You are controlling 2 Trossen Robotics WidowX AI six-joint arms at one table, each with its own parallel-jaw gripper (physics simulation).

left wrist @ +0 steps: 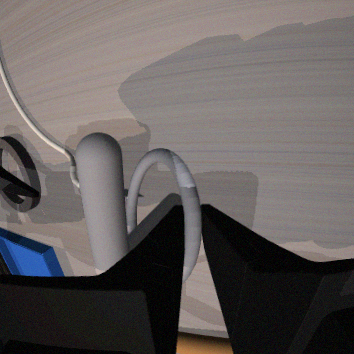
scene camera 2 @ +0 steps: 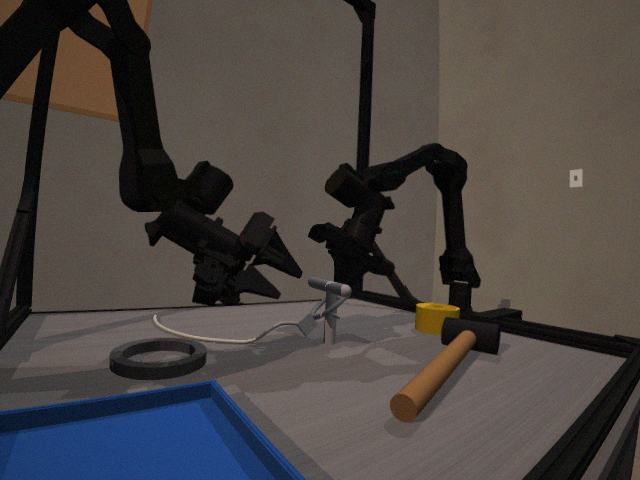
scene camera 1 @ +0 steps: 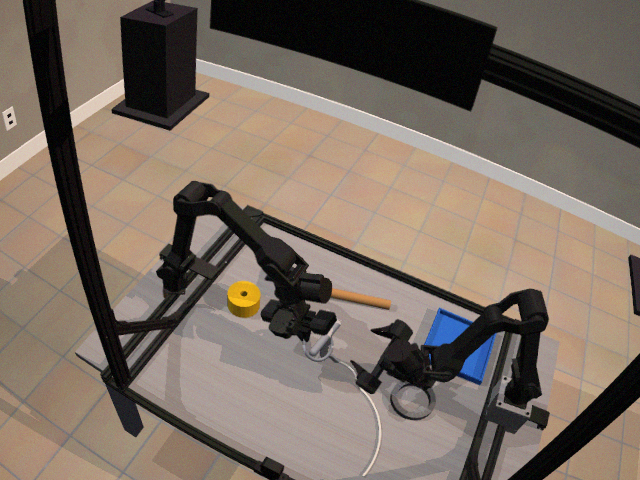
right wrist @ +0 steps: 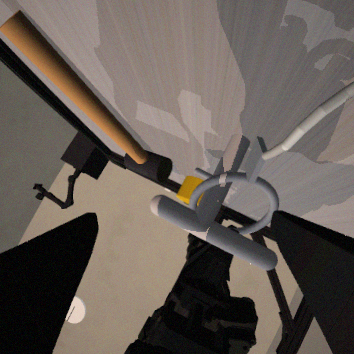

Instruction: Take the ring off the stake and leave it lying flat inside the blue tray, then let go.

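Seen in the pictures: left gripper, fingertip midpoint: [left wrist: 191, 212] [scene camera 1: 305, 340] [right wrist: 234, 227]; right gripper, fingertip midpoint: [left wrist: 25, 250] [scene camera 2: 289, 286] [scene camera 1: 361, 345] [right wrist: 186, 220]; left arm's base, link origin: [scene camera 1: 174, 285]; right arm's base, link origin: [scene camera 1: 516, 396].
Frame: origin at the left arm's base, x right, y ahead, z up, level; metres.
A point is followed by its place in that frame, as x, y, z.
The grey stake [scene camera 1: 326, 337] {0.225, 0.402, 0.085} [scene camera 2: 329, 330] {0.206, 0.419, 0.004} [left wrist: 102, 200] {0.247, 0.372, 0.084} [right wrist: 240, 246] {0.246, 0.394, 0.077} stands upright with a crossbar on top. The light grey ring [scene camera 1: 316, 359] {0.255, 0.382, 0.028} [left wrist: 191, 235] {0.212, 0.353, 0.070} [right wrist: 274, 200] {0.256, 0.387, 0.025} hangs tilted around the stake's post, below the crossbar. My left gripper [scene camera 1: 305, 338] {0.218, 0.353, 0.059} [left wrist: 191, 212] {0.218, 0.353, 0.059} is shut on the ring's rim beside the post; its fingertips are hard to see in scene camera 2. My right gripper [scene camera 1: 362, 346] {0.248, 0.489, 0.080} [scene camera 2: 290, 286] {0.248, 0.489, 0.080} [right wrist: 186, 220] {0.248, 0.489, 0.080} is open and empty, facing the stake from the tray's side. The blue tray [scene camera 1: 480, 356] {0.235, 0.862, -0.014} [scene camera 2: 129, 439] {0.230, 0.770, -0.014} [left wrist: 30, 255] {0.238, 0.763, -0.014} lies partly behind the right arm in scene camera 1.
A white cord [scene camera 1: 378, 423] {0.425, 0.530, -0.015} [scene camera 2: 206, 339] {0.374, 0.528, -0.016} [left wrist: 30, 117] {0.387, 0.525, -0.018} [right wrist: 320, 117] {0.289, 0.482, 0.007} runs from the ring across the table. A thick dark ring [scene camera 1: 413, 414] {0.409, 0.622, -0.005} [scene camera 2: 155, 369] {0.317, 0.674, -0.008} lies flat near the tray. A yellow cylinder [scene camera 1: 244, 304] {0.083, 0.201, 0.030} [scene camera 2: 434, 320] {0.048, 0.244, 0.008} and a wooden-handled hammer [scene camera 1: 361, 298] {0.037, 0.531, 0.009} [scene camera 2: 436, 377] {0.023, 0.552, 0.006} [right wrist: 75, 85] {0.042, 0.523, -0.001} lie farther off.
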